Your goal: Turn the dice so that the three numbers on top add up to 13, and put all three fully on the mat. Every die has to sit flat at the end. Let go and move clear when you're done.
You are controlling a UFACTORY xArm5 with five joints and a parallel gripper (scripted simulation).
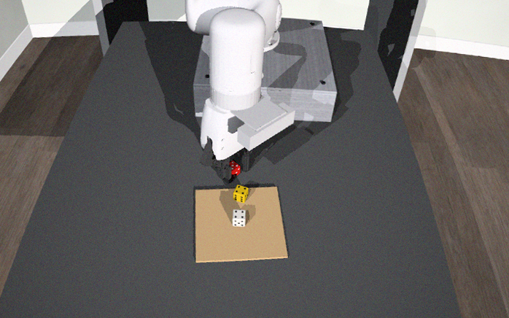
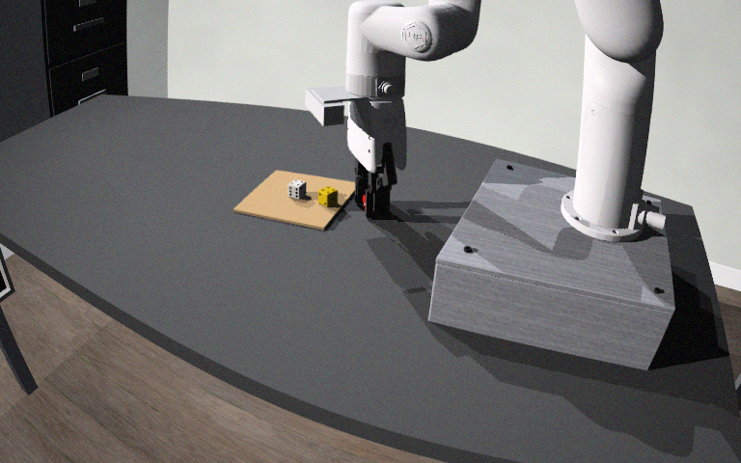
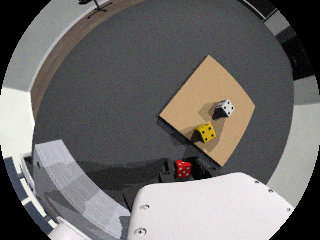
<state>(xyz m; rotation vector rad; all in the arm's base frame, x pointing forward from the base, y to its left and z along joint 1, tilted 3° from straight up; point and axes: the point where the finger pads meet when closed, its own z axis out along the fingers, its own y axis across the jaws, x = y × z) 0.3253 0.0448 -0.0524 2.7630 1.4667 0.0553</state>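
Now: hand 1 cm above the red die. From my hand the other things lie so: yellow die 5 cm ahead, 3 cm to the left, 1 cm below; tan mat 10 cm ahead, 4 cm to the left, 2 cm below; white die 10 cm ahead, 4 cm to the left, 1 cm below.
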